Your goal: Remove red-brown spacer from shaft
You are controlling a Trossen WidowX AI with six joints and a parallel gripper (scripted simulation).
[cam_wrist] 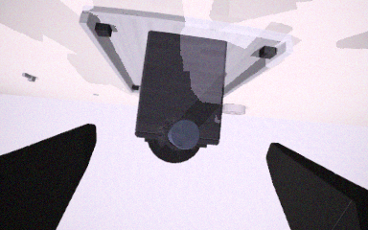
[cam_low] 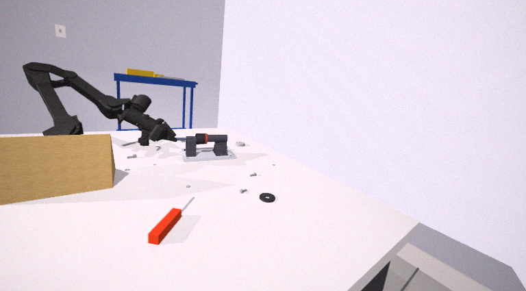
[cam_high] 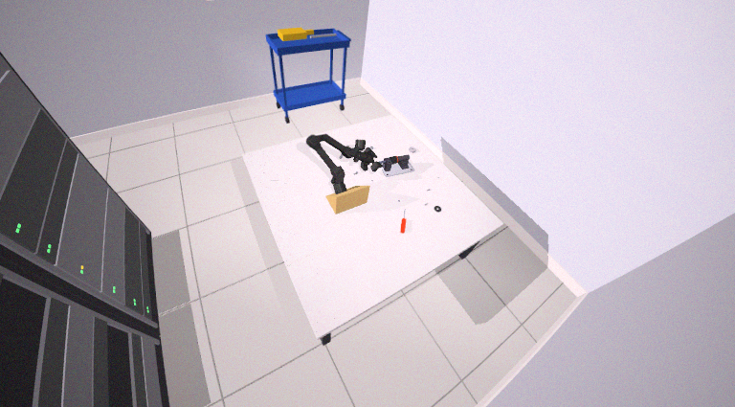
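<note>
Right now my gripper tip is 9 cm short of the round shaft and 1 cm to the left of it. The rest, counted from my gripper tip: grey ring (36 cm ahead, 9 cm to the left, 8 cm below); then red-brown spacer (12 cm ahead, 2 cm to the right).
</note>
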